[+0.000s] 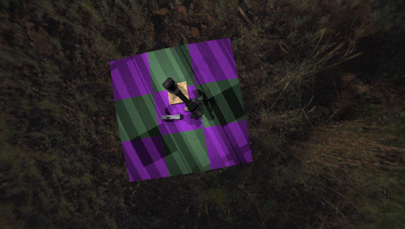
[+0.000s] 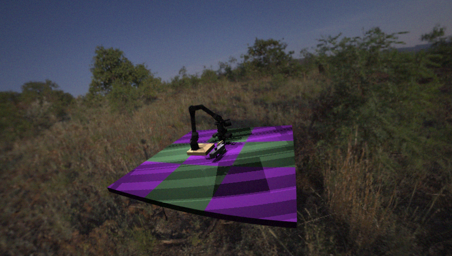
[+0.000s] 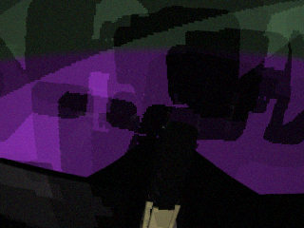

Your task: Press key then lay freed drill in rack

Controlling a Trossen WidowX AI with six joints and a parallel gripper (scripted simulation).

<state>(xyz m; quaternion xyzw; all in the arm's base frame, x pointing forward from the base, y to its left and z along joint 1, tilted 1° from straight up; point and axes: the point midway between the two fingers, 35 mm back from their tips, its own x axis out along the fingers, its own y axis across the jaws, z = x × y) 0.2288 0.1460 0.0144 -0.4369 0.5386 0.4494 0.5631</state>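
The drill lies 10 mm behind my gripper tip, 40 mm to the right of it and 30 mm above it. Also, from my gripper tip: grey block (10 mm behind, 50 mm to the right, 10 mm above).
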